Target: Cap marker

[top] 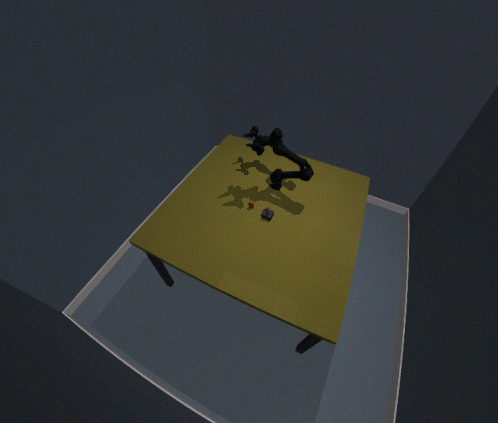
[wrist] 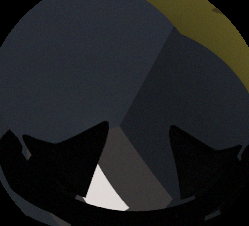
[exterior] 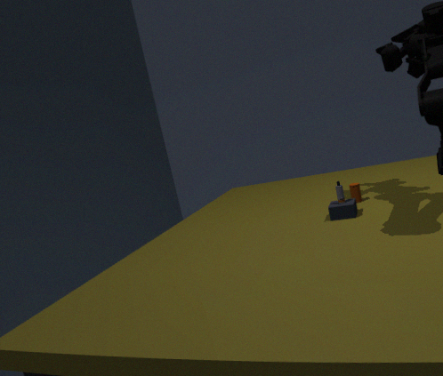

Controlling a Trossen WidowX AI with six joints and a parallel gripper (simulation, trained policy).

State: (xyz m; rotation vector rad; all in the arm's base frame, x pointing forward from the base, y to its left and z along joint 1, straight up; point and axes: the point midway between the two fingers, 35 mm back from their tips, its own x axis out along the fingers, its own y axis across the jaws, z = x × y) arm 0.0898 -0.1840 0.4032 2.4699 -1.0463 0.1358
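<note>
Right now the orange cap is 140 mm ahead of my gripper tip, 120 mm to the left of it and 390 mm below it. Also, from my gripper tip: holder block: 170 mm ahead, 250 mm to the left, 400 mm below; marker: 170 mm ahead, 250 mm to the left, 350 mm below.
</note>
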